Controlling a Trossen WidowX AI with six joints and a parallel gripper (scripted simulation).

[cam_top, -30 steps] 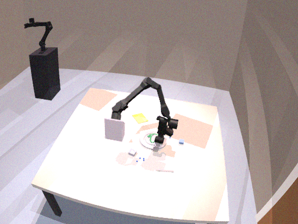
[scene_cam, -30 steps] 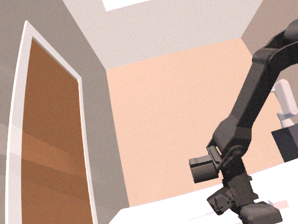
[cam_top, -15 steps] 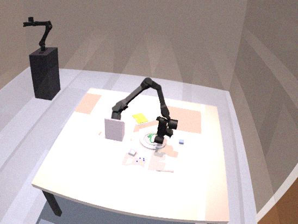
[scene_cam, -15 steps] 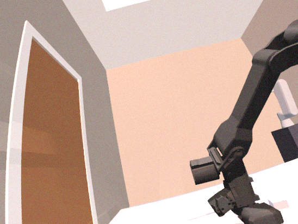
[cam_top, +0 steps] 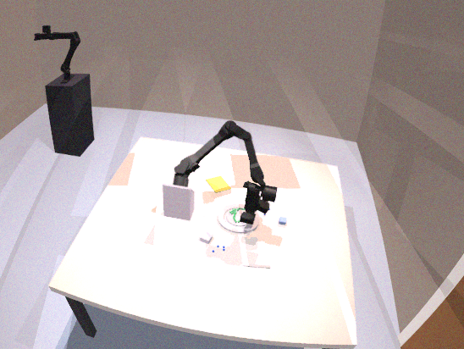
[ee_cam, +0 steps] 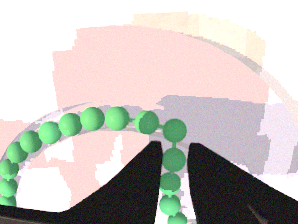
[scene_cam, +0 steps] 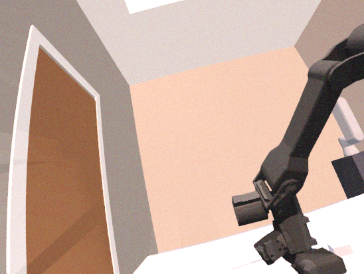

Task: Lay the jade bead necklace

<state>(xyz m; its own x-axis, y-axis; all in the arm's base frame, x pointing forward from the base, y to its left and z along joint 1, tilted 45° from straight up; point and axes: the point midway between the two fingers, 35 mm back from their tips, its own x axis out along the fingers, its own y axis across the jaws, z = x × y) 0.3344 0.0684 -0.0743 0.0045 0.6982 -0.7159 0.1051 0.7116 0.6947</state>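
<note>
Right now the round white bead board is 5 cm behind my gripper tip, 3 cm to the left of it and 1 cm below it. From my gripper tip the other things lie so: thin rod: 7 cm ahead, 26 cm to the right, 1 cm below; blue block: 16 cm ahead, 5 cm to the left, 1 cm below; cream block: 7 cm ahead, 27 cm to the left.
</note>
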